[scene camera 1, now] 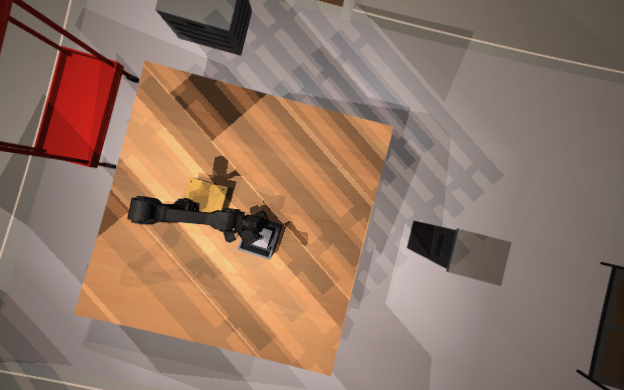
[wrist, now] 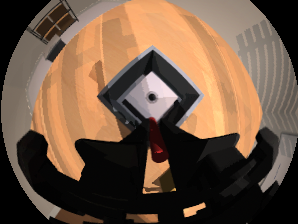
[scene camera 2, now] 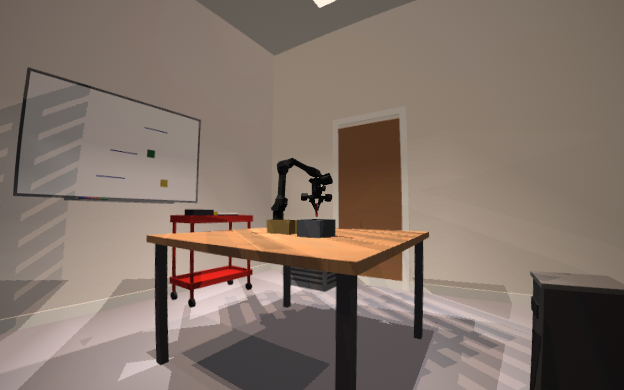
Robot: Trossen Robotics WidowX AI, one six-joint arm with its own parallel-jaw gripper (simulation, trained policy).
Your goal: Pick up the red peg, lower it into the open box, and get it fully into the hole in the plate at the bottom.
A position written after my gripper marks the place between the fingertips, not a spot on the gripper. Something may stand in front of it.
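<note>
My gripper [wrist: 154, 121]. Dark box [scene camera 2: 311, 228] and [wrist: 113, 95]. Pale plate [wrist: 150, 86]; scene camera 2 does not show the plate, hidden by the dark box.
</note>
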